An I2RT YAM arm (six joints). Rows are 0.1 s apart.
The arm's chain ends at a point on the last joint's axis. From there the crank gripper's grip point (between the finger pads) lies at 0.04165 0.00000 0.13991 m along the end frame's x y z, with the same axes.
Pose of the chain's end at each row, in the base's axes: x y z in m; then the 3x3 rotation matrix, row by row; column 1 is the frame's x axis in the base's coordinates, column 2 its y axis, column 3 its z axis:
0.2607 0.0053 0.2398; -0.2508 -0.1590 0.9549; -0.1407 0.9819 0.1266; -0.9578 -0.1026 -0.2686
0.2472 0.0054 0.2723; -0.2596 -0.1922 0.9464; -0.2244 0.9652 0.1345; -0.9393 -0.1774 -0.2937
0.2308 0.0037 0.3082; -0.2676 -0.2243 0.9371; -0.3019 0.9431 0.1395; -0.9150 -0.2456 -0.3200
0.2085 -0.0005 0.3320; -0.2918 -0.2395 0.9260; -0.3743 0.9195 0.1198; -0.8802 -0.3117 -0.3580
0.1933 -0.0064 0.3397; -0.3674 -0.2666 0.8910; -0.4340 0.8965 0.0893; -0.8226 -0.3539 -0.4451
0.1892 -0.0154 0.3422; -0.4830 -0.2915 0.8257; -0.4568 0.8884 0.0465; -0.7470 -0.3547 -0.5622
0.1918 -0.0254 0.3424; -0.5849 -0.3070 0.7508; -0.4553 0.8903 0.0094; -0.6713 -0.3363 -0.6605
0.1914 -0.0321 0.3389; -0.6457 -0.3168 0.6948; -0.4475 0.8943 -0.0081; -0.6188 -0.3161 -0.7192
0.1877 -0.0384 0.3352; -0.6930 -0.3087 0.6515; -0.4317 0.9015 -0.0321; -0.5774 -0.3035 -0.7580
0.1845 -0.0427 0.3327; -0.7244 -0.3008 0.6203; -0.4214 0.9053 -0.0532; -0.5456 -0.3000 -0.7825
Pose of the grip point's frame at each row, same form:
0.3839 0.0172 0.1623; -0.2508 -0.1590 0.9549; -0.1407 0.9819 0.1266; -0.9578 -0.1026 -0.2686
0.3688 0.0149 0.1921; -0.2596 -0.1922 0.9464; -0.2244 0.9652 0.1345; -0.9393 -0.1774 -0.2937
0.3508 0.0106 0.2253; -0.2676 -0.2243 0.9371; -0.3019 0.9431 0.1395; -0.9150 -0.2456 -0.3200
0.3259 0.0007 0.2453; -0.2918 -0.2395 0.9260; -0.3743 0.9195 0.1198; -0.8802 -0.3117 -0.3580
0.3027 -0.0120 0.2432; -0.3674 -0.2666 0.8910; -0.4340 0.8965 0.0893; -0.8226 -0.3539 -0.4451
0.2846 -0.0279 0.2324; -0.4830 -0.2915 0.8257; -0.4568 0.8884 0.0465; -0.7470 -0.3547 -0.5622
0.2725 -0.0430 0.2220; -0.5849 -0.3070 0.7508; -0.4553 0.8903 0.0094; -0.6713 -0.3363 -0.6605
0.2617 -0.0519 0.2125; -0.6457 -0.3168 0.6948; -0.4475 0.8943 -0.0081; -0.6188 -0.3161 -0.7192
0.2500 -0.0609 0.2051; -0.6930 -0.3087 0.6515; -0.4317 0.9015 -0.0321; -0.5774 -0.3035 -0.7580
0.2411 -0.0677 0.2005; -0.7244 -0.3008 0.6203; -0.4214 0.9053 -0.0532; -0.5456 -0.3000 -0.7825

